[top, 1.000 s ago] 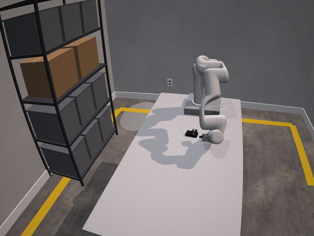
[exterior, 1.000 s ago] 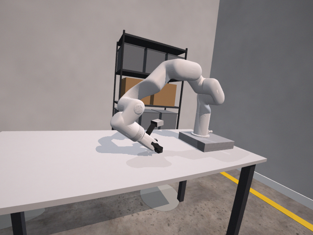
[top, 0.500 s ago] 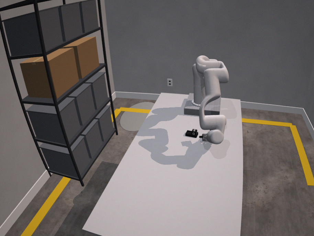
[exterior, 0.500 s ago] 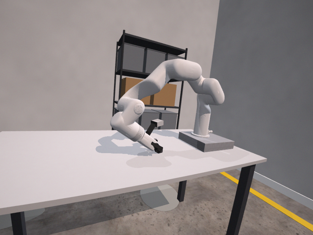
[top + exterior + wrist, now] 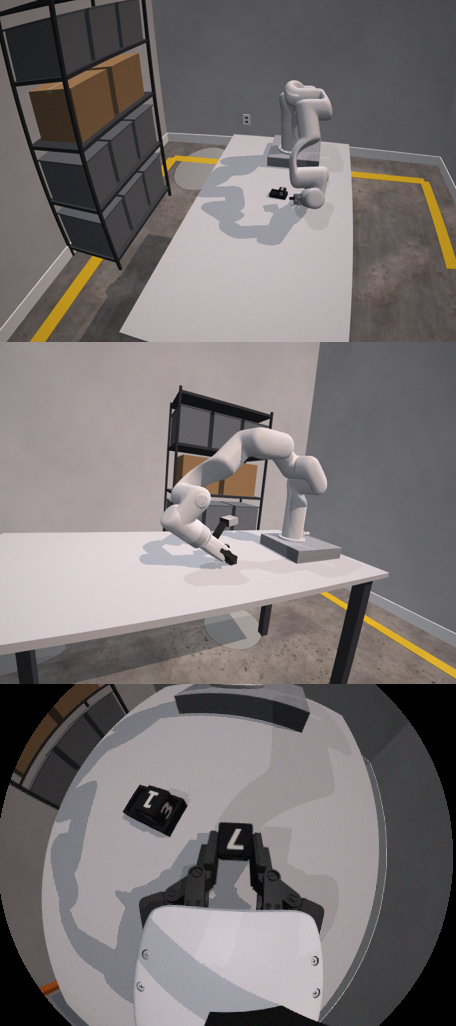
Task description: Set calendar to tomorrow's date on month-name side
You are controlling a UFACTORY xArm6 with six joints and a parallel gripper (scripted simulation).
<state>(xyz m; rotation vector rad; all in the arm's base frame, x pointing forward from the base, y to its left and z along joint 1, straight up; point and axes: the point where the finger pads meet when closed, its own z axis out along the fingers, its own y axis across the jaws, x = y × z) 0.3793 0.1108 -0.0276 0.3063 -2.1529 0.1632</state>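
My gripper is now 20 mm past the black cube and 10 mm above it.
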